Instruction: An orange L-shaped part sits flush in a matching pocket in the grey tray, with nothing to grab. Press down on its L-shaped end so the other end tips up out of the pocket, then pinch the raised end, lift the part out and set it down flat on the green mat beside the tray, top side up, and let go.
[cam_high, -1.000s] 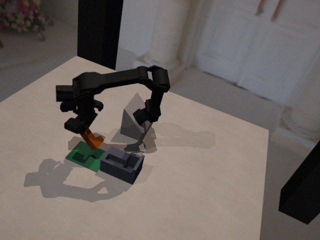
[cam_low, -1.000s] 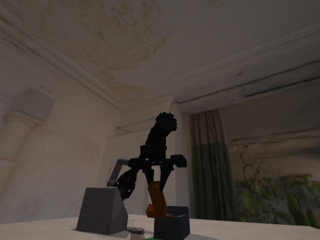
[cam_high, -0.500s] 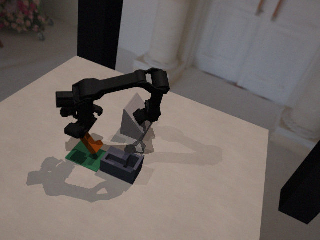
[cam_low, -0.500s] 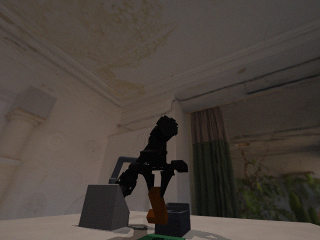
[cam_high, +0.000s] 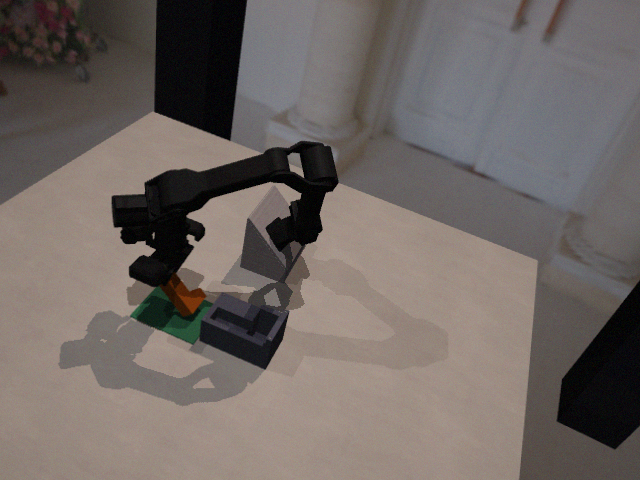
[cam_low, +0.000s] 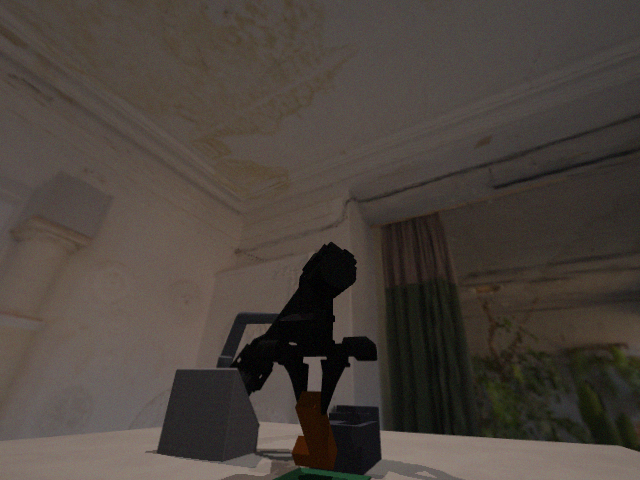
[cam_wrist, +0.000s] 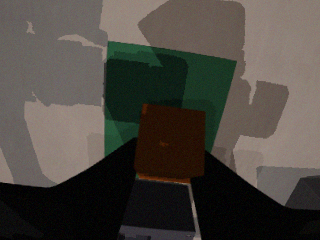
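Now: gripper tip 30 mm to the right of the orange L-shaped part, 30 mm above it and 20 mm past it. Also, from my gripper tip: green mat (100 mm below, 20 mm to the left).
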